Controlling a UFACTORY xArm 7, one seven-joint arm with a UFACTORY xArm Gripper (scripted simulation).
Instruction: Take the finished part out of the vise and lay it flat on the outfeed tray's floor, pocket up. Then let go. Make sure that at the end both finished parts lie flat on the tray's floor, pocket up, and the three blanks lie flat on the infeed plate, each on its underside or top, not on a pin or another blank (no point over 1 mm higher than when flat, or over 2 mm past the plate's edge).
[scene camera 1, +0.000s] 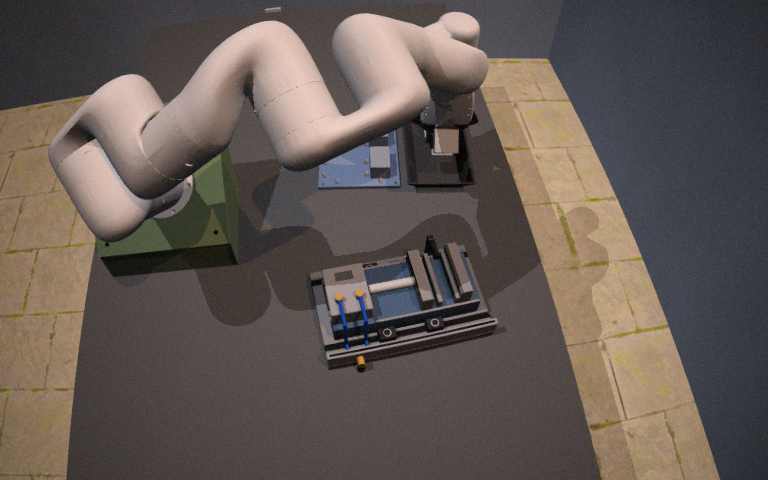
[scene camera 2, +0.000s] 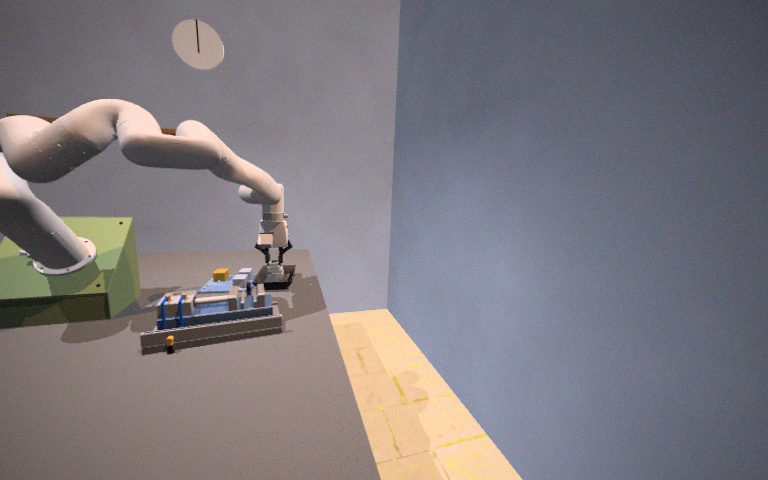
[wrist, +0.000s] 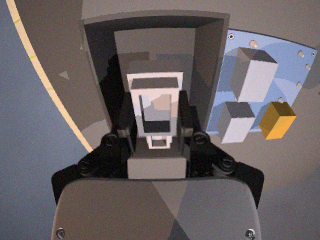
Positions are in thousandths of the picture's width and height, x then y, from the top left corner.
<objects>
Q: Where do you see a blue fixture plate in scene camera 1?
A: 455, 351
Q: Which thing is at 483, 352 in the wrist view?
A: A finished part.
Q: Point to my gripper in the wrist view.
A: At 489, 435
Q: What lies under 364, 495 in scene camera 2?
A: My gripper.
</objects>
